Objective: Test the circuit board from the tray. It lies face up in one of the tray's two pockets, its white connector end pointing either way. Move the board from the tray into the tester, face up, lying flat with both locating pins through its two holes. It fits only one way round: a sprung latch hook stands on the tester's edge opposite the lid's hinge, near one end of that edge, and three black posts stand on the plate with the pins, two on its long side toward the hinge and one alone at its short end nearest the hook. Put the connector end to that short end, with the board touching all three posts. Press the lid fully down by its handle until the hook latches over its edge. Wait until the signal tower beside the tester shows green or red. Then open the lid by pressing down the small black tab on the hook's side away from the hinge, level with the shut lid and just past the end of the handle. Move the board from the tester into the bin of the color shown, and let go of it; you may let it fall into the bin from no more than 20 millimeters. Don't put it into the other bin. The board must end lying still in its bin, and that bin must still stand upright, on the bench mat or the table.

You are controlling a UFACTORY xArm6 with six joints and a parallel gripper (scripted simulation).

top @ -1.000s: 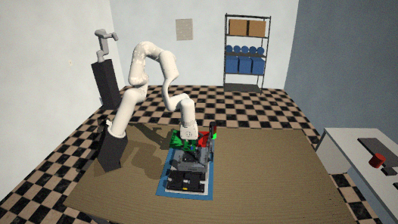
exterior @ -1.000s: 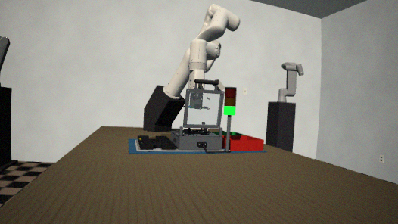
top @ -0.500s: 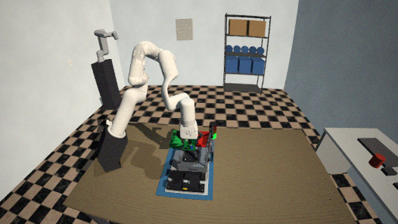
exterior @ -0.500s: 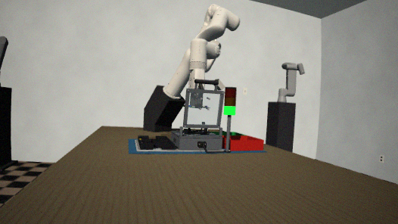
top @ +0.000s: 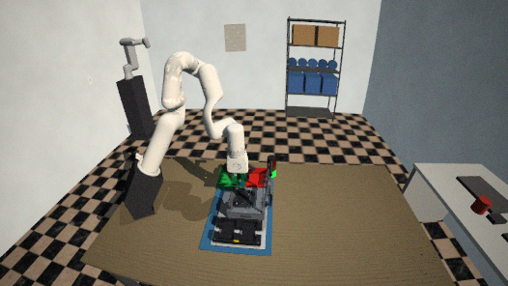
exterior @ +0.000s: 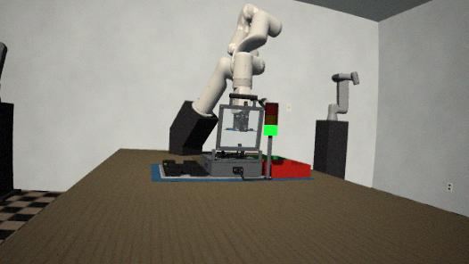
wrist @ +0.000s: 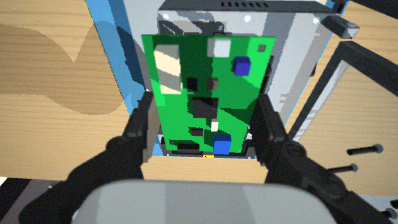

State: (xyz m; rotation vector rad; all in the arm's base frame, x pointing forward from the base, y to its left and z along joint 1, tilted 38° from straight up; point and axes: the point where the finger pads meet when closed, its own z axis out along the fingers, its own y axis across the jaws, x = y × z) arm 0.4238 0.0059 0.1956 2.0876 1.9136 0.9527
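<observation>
Right now my hand is 150 mm to the right of the green bin, 150 mm above it and 80 mm past it. The rest, counted from my hand: tester plate: 100 mm below, 40 mm to the right, 30 mm ahead; green circuit board: 10 mm below; black latch hook: 80 mm below, 40 mm behind, 10 mm to the left.
</observation>
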